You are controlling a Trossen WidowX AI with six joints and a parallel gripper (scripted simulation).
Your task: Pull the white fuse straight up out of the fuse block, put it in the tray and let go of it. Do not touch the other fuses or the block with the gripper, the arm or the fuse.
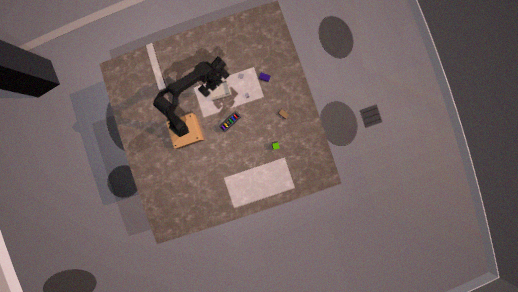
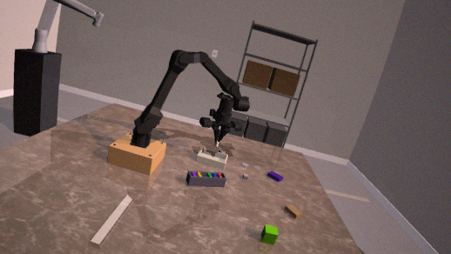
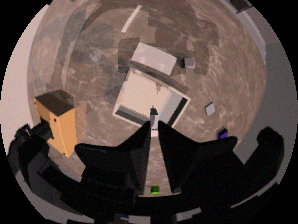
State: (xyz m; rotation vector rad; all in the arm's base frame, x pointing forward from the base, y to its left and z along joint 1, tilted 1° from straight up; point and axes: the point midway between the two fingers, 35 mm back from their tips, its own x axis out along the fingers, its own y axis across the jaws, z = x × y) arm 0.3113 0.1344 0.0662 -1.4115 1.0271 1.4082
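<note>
The white fuse lies 10 mm below my gripper tip. Round my gripper tip: white tray: 90 mm below.
</note>
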